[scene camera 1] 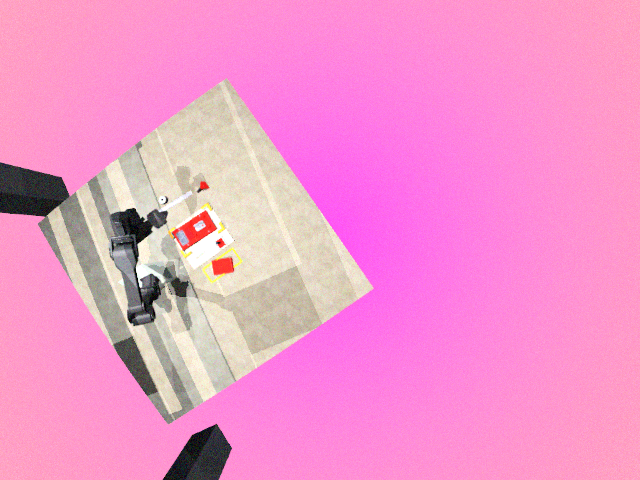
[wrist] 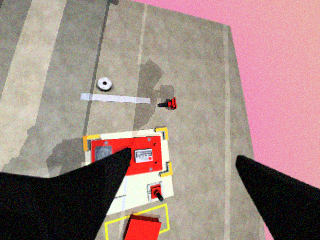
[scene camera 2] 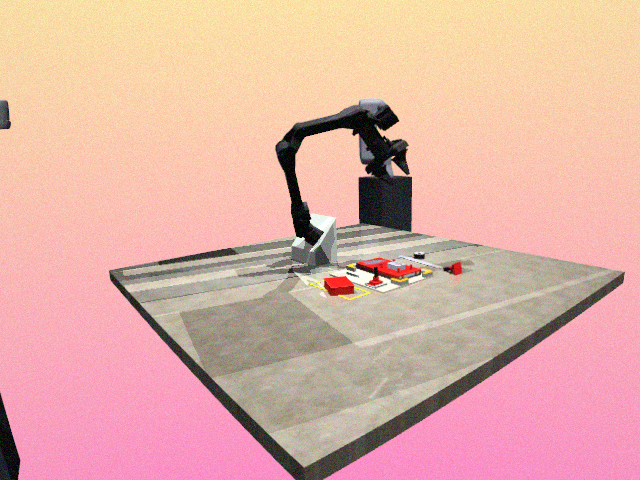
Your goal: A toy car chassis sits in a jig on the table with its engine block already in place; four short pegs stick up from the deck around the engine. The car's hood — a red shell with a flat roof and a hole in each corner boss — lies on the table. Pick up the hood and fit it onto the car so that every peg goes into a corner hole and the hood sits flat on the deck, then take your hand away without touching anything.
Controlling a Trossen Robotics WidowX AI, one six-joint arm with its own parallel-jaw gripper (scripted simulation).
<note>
The gripper (scene camera 2: 400, 179) is open and holds nothing.
The gripper shows as well in scene camera 1 (scene camera 1: 160, 216) and in the wrist view (wrist: 182, 156).
</note>
